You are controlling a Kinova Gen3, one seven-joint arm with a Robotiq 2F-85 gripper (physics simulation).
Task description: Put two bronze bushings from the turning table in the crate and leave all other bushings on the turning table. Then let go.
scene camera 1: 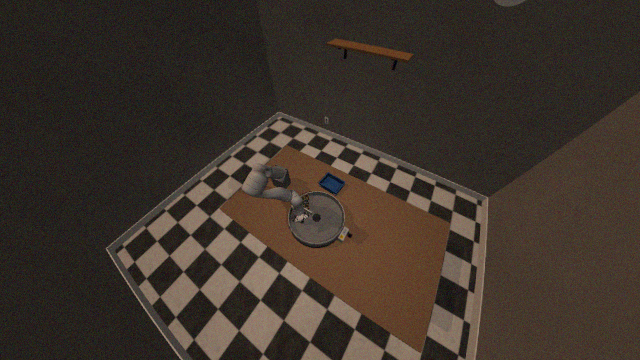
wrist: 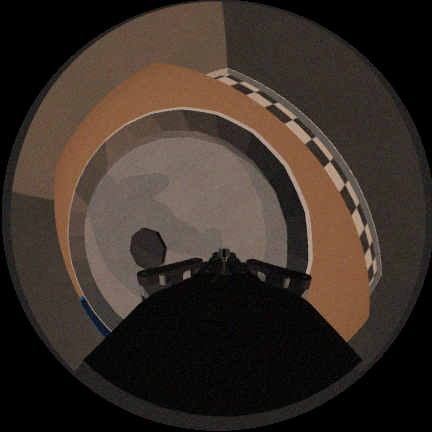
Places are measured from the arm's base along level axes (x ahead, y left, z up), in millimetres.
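Pixels of known places: gripper, fingertip midpoint: [scene camera 1: 302, 222] [wrist: 223, 255]; arm's base at its link origin: [scene camera 1: 279, 173].
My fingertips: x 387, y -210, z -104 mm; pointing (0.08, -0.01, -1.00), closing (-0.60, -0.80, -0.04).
Ahead of a thing's pixels: the offset from my fingertips to its top centre. "pt": to the spot under its first point. Level surfaces: height alone.
The round grey turning table {69 mm ahead, 90 mm left, 8 mm up} [scene camera 1: 325, 231] [wrist: 215, 165] has a raised rim and a dark hub {69 mm ahead, 90 mm left, 8 mm up} [scene camera 1: 316, 218] [wrist: 147, 247]. A small cluster of bushings {68 mm back, 148 mm left, 38 mm up} [scene camera 1: 305, 201] lies on it near the rim, beside a pale divider bar {pt 2 mm back, 83 mm left, 22 mm up} [scene camera 1: 308, 212] in the scene view; single bushings and their colours are too small to tell apart. No bushings show in the wrist view. The blue crate {4 mm back, 440 mm left, 3 mm down} [scene camera 1: 332, 184] [wrist: 95, 317] stands just outside the rim; its inside looks empty in the scene view. My gripper [scene camera 1: 301, 218] [wrist: 223, 255] is shut and empty, over the turning table on the arm's side of the hub.
A small pale box with a yellow mark {302 mm ahead, 93 mm left, 5 mm up} [scene camera 1: 343, 234] stands against the turning table's rim, with a small black part beside it. The brown table top {53 mm down} [scene camera 1: 390, 260] [wrist: 335, 240] surrounds the turning table. The arm reaches over the rim from its grey base [scene camera 1: 281, 177].
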